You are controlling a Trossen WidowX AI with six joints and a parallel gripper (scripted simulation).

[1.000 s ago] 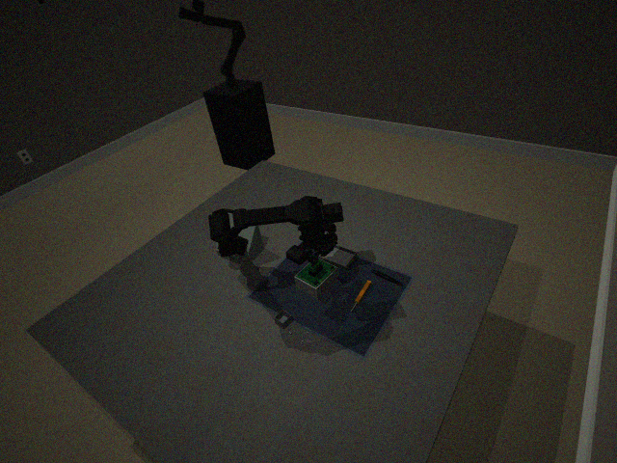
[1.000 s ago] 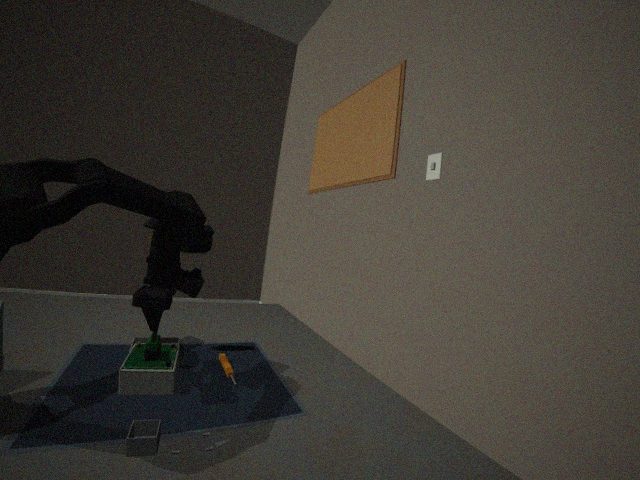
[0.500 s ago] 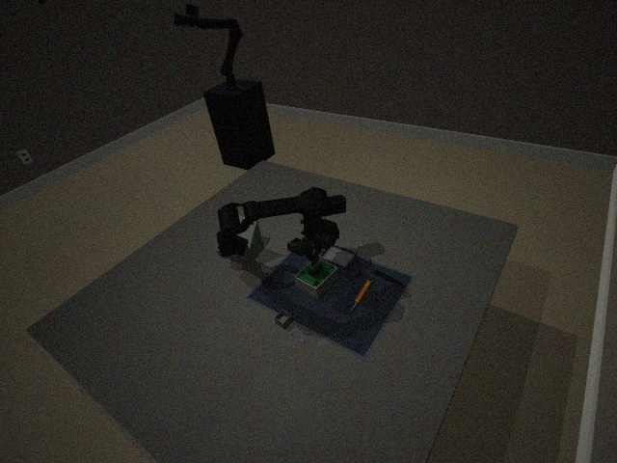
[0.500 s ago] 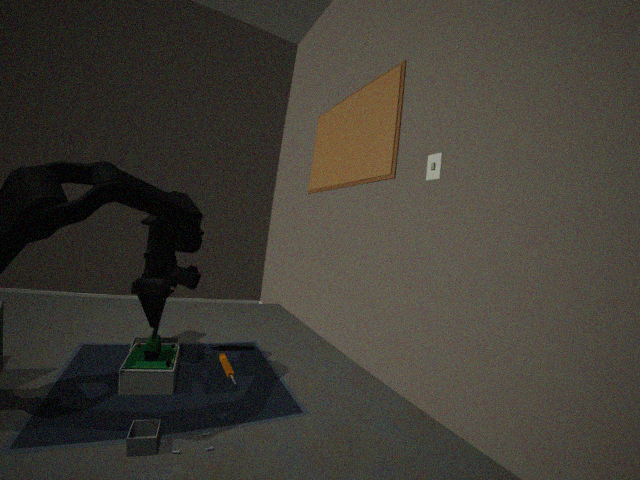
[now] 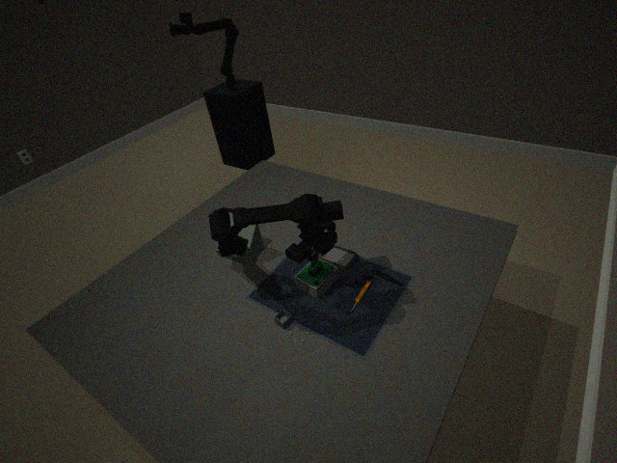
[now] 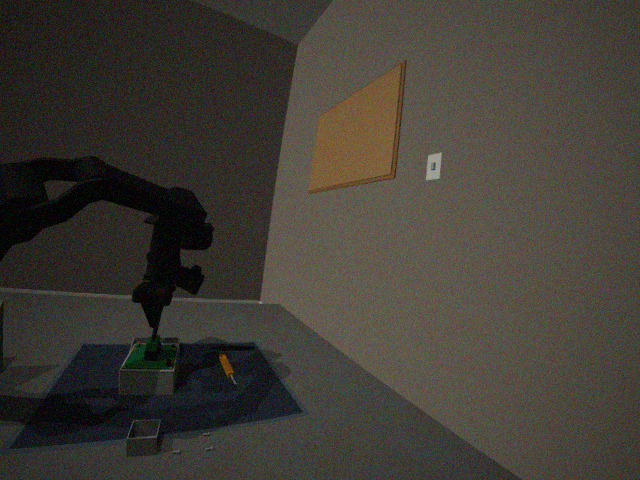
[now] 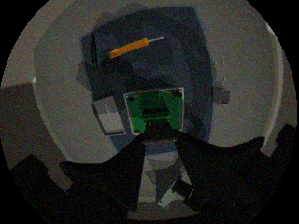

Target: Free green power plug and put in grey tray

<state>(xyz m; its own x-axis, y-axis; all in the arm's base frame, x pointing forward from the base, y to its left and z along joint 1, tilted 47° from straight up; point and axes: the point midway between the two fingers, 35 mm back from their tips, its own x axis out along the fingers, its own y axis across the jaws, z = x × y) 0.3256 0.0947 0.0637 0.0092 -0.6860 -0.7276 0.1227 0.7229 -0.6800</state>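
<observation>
The green power plug is 4 cm below my gripper tip. Also, from my gripper tip: blue mat 12 cm below, 5 cm ahead.
</observation>
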